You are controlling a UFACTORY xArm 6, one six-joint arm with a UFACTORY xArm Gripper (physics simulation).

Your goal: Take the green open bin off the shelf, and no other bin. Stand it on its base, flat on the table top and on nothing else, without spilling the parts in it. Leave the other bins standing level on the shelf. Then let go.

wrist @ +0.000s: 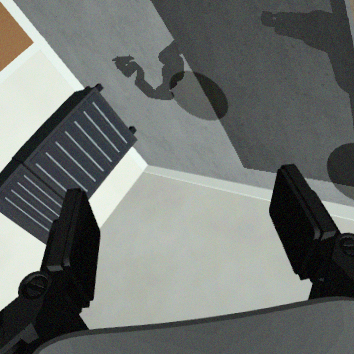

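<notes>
My gripper (183, 199) is open, with its two black fingers wide apart and nothing between them. The green open bin, the other bins, the shelf and the table top do not show in the wrist view. I cannot tell from this view where the gripper is relative to them.
A dark cabinet-like unit (59, 172) with pale slats and small black knobs at one end is at the left. Pale walls (185, 240) meet the grey floor (200, 145), which bears dark shadows, one shaped like an arm. A brown panel (11, 37) is at the top left.
</notes>
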